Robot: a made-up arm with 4 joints.
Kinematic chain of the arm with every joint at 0, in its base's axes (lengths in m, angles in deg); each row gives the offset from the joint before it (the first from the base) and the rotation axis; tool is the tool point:
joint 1: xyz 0 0 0.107 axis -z
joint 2: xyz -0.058 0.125 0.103 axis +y
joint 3: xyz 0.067 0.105 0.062 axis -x
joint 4: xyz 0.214 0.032 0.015 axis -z
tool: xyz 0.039 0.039 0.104
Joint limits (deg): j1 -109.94..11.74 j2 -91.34..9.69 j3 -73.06..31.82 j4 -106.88..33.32
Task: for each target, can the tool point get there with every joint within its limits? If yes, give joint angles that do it. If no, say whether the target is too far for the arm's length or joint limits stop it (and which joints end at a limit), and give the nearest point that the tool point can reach.
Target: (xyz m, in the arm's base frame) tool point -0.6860 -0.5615 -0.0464
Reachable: no: too far | nearest point -0.3050 -0.2497 0.4392 | short by 0.692 m
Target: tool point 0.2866 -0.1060 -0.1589
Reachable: no: joint limits stop it (at a limit: joint 1, joint 2, joint 3, joint 4) | nearest point 0.3155 0.0659 0.2896 | short by 0.481 m
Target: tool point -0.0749 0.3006 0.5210
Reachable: yes | joints -20.93 -38.03 -3.65 -59.92
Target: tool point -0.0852 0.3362 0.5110
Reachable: yes | joints -4.67 -59.20 15.97 -68.73
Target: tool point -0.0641 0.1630 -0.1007
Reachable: no: joint limits stop it (at a limit: joint 2, joint 3, joint 4) | nearest point -0.1179 0.2999 0.2896 | short by 0.417 m
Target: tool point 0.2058 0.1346 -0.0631
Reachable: no: joint limits stop it (at a limit: joint 2, joint 3, joint 4) | nearest point 0.2697 0.1764 0.2896 | short by 0.361 m
